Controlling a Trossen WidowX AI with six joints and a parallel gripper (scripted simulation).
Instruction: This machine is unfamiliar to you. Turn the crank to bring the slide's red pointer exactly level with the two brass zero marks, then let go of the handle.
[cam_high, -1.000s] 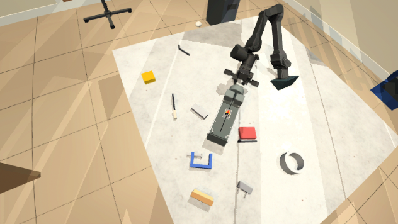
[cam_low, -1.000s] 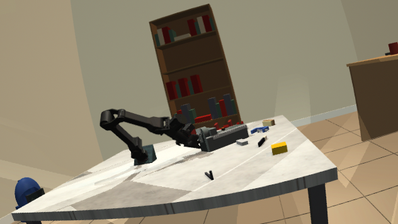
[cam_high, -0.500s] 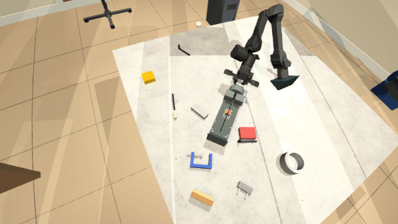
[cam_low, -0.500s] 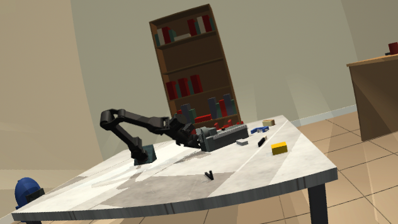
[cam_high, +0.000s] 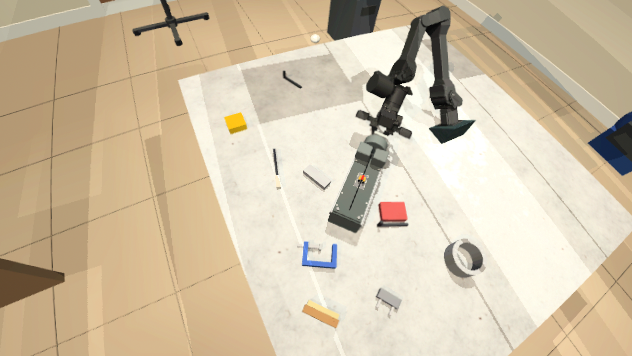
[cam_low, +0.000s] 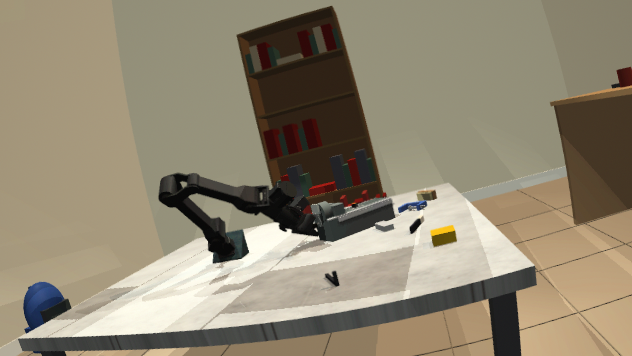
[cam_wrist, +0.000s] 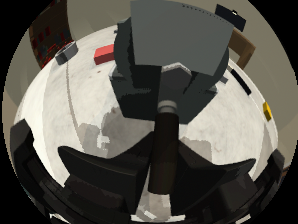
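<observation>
Now: the crank handle 2 cm behind my gripper tip, 1 cm to the right of it and 3 cm above it. The rest, counted from my gripper tip: grey block (21 cm ahead, 1 cm to the right, 2 cm below); then red pointer (13 cm ahead, 9 cm to the left, 5 cm above); then red block (8 cm ahead, 21 cm to the left, 2 cm below).
</observation>
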